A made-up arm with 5 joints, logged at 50 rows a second.
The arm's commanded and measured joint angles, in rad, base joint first. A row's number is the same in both.
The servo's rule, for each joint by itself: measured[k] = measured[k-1] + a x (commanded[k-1-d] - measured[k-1]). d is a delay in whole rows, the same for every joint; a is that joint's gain. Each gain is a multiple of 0.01, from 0.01 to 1. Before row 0 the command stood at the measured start. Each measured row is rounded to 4 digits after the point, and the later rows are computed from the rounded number. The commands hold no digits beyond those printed.
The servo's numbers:
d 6
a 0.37 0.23 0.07 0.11 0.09
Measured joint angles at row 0: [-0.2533, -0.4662, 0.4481, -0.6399, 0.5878]
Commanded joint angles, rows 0 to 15: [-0.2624, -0.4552, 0.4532, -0.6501, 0.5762]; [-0.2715, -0.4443, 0.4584, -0.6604, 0.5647]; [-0.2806, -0.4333, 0.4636, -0.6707, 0.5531]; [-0.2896, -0.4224, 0.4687, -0.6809, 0.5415]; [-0.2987, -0.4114, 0.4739, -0.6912, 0.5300]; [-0.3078, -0.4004, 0.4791, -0.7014, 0.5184]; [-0.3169, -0.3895, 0.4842, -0.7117, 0.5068]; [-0.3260, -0.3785, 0.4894, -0.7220, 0.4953]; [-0.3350, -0.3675, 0.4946, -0.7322, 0.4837]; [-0.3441, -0.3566, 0.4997, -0.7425, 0.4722]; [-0.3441, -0.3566, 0.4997, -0.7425, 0.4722]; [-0.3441, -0.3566, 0.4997, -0.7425, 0.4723]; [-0.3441, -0.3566, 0.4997, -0.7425, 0.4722]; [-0.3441, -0.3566, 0.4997, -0.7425, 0.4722]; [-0.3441, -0.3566, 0.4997, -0.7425, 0.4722]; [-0.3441, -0.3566, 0.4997, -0.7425, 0.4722]
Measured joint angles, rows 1 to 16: [-0.2533, -0.4662, 0.4481, -0.6399, 0.5878]; [-0.2533, -0.4662, 0.4481, -0.6399, 0.5878]; [-0.2533, -0.4662, 0.4481, -0.6399, 0.5878]; [-0.2533, -0.4662, 0.4481, -0.6399, 0.5878]; [-0.2533, -0.4662, 0.4481, -0.6399, 0.5878]; [-0.2533, -0.4662, 0.4481, -0.6399, 0.5878]; [-0.2567, -0.4637, 0.4485, -0.6410, 0.5868]; [-0.2622, -0.4592, 0.4492, -0.6431, 0.5848]; [-0.2690, -0.4532, 0.4502, -0.6461, 0.5819]; [-0.2766, -0.4461, 0.4515, -0.6499, 0.5783]; [-0.2848, -0.4381, 0.4531, -0.6544, 0.5740]; [-0.2933, -0.4294, 0.4549, -0.6596, 0.5690]; [-0.3020, -0.4202, 0.4570, -0.6653, 0.5634]; [-0.3109, -0.4106, 0.4593, -0.6715, 0.5573]; [-0.3198, -0.4007, 0.4618, -0.6782, 0.5507]; [-0.3288, -0.3906, 0.4645, -0.6853, 0.5436]
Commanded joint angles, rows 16 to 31: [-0.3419, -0.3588, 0.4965, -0.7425, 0.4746]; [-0.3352, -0.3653, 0.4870, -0.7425, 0.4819]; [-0.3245, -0.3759, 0.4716, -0.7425, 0.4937]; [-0.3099, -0.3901, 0.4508, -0.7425, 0.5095]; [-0.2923, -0.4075, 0.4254, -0.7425, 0.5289]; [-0.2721, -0.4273, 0.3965, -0.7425, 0.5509]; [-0.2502, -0.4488, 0.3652, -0.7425, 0.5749]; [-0.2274, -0.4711, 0.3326, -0.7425, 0.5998]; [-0.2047, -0.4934, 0.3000, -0.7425, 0.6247]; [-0.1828, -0.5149, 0.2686, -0.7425, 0.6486]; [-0.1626, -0.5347, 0.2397, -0.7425, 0.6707]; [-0.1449, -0.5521, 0.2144, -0.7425, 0.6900]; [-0.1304, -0.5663, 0.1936, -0.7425, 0.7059]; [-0.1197, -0.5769, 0.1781, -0.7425, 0.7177]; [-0.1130, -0.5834, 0.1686, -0.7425, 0.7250]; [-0.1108, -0.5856, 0.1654, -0.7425, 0.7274]
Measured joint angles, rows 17 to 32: [-0.3345, -0.3828, 0.4670, -0.6916, 0.5372]; [-0.3381, -0.3768, 0.4693, -0.6972, 0.5314]; [-0.3403, -0.3722, 0.4714, -0.7022, 0.5261]; [-0.3417, -0.3686, 0.4734, -0.7066, 0.5212]; [-0.3426, -0.3658, 0.4752, -0.7105, 0.5168]; [-0.3432, -0.3637, 0.4769, -0.7140, 0.5128]; [-0.3427, -0.3626, 0.4783, -0.7171, 0.5094]; [-0.3399, -0.3632, 0.4789, -0.7199, 0.5069]; [-0.3342, -0.3661, 0.4784, -0.7224, 0.5057]; [-0.3252, -0.3716, 0.4765, -0.7246, 0.5060]; [-0.3130, -0.3799, 0.4729, -0.7266, 0.5081]; [-0.2979, -0.3908, 0.4676, -0.7283, 0.5120]; [-0.2803, -0.4041, 0.4604, -0.7299, 0.5177]; [-0.2607, -0.4195, 0.4515, -0.7313, 0.5251]; [-0.2400, -0.4365, 0.4409, -0.7325, 0.5341]; [-0.2188, -0.4545, 0.4288, -0.7336, 0.5444]
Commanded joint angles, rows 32 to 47: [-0.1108, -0.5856, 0.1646, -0.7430, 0.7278]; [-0.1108, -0.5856, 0.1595, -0.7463, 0.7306]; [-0.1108, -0.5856, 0.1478, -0.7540, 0.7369]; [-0.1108, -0.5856, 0.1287, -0.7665, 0.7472]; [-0.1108, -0.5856, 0.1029, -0.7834, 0.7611]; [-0.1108, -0.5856, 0.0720, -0.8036, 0.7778]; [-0.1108, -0.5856, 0.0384, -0.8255, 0.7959]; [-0.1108, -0.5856, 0.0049, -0.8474, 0.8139]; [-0.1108, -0.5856, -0.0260, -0.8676, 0.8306]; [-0.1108, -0.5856, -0.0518, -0.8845, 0.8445]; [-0.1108, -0.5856, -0.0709, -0.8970, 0.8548]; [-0.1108, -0.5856, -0.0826, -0.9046, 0.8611]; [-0.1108, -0.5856, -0.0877, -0.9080, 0.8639]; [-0.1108, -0.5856, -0.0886, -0.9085, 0.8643]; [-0.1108, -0.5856, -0.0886, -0.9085, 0.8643]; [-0.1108, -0.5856, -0.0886, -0.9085, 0.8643]
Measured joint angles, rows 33 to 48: [-0.1980, -0.4729, 0.4156, -0.7346, 0.5558]; [-0.1784, -0.4911, 0.4015, -0.7355, 0.5679]; [-0.1606, -0.5084, 0.3869, -0.7363, 0.5803]; [-0.1455, -0.5242, 0.3723, -0.7370, 0.5927]; [-0.1335, -0.5378, 0.3580, -0.7376, 0.6046]; [-0.1251, -0.5488, 0.3445, -0.7381, 0.6157]; [-0.1198, -0.5573, 0.3319, -0.7386, 0.6258]; [-0.1165, -0.5638, 0.3198, -0.7394, 0.6352]; [-0.1144, -0.5688, 0.3078, -0.7410, 0.6444]; [-0.1131, -0.5727, 0.2953, -0.7438, 0.6537]; [-0.1122, -0.5757, 0.2818, -0.7482, 0.6634]; [-0.1117, -0.5780, 0.2671, -0.7543, 0.6737]; [-0.1114, -0.5797, 0.2511, -0.7621, 0.6847]; [-0.1112, -0.5811, 0.2339, -0.7715, 0.6963]; [-0.1111, -0.5821, 0.2157, -0.7821, 0.7084]; [-0.1110, -0.5829, 0.1970, -0.7934, 0.7206]
